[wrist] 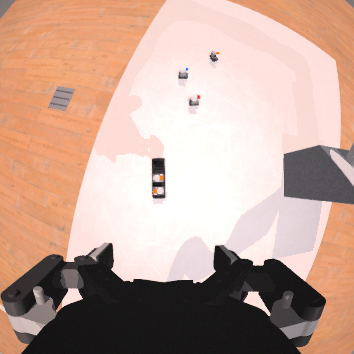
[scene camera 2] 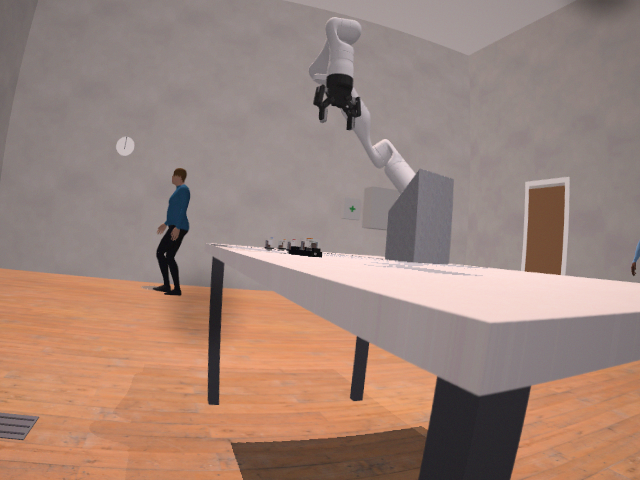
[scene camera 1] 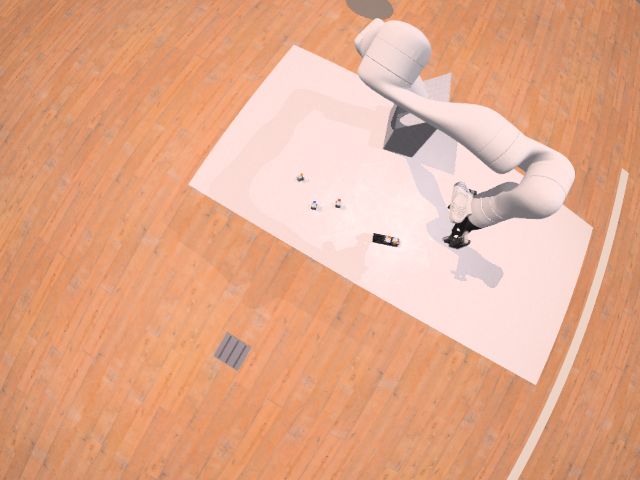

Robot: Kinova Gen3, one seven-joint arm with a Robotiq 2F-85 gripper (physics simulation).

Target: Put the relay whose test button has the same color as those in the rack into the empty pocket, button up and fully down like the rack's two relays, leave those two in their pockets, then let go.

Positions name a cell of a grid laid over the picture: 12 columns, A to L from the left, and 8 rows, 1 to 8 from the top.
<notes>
I see my gripper (scene camera 2: G3).
My gripper is seen too in the wrist view (wrist: F6).
</notes>
